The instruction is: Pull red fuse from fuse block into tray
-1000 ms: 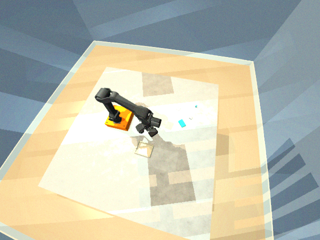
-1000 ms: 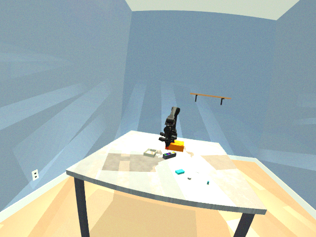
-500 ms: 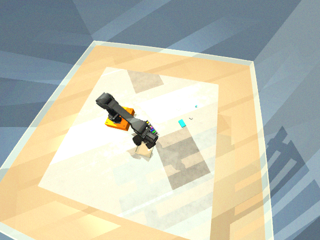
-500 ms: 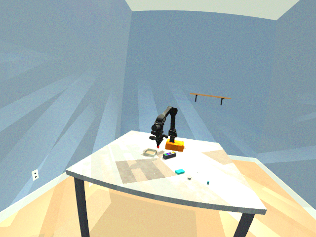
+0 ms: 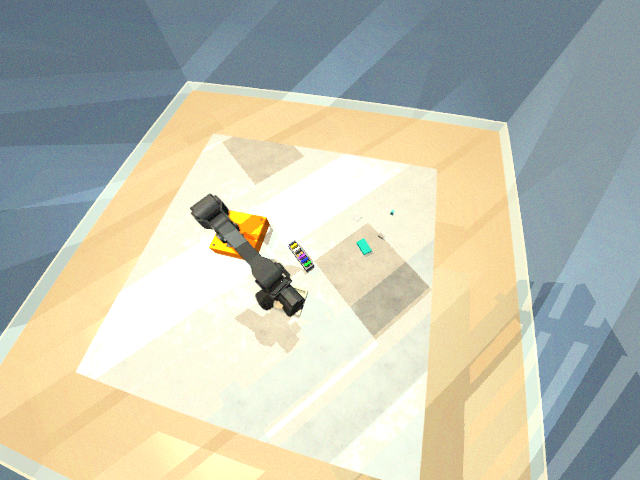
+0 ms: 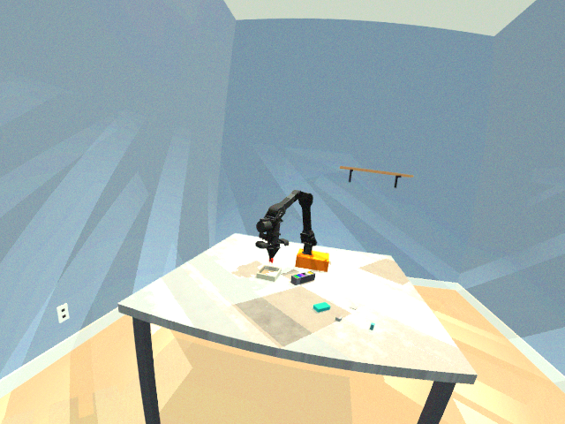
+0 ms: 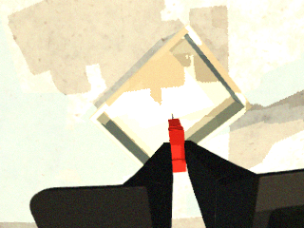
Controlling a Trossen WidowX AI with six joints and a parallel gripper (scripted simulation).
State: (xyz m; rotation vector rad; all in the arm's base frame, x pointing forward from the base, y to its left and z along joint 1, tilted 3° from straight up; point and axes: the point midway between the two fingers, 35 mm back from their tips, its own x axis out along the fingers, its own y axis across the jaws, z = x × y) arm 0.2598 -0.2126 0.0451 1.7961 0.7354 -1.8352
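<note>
Right now my gripper tip is 1 cm above the red fuse. The rest, counted from my gripper tip: grey piece 38 cm ahead, 31 cm to the left, 9 cm below; cyan block 30 cm ahead, 25 cm to the left, 9 cm below; pale square tray 9 cm below.
</note>
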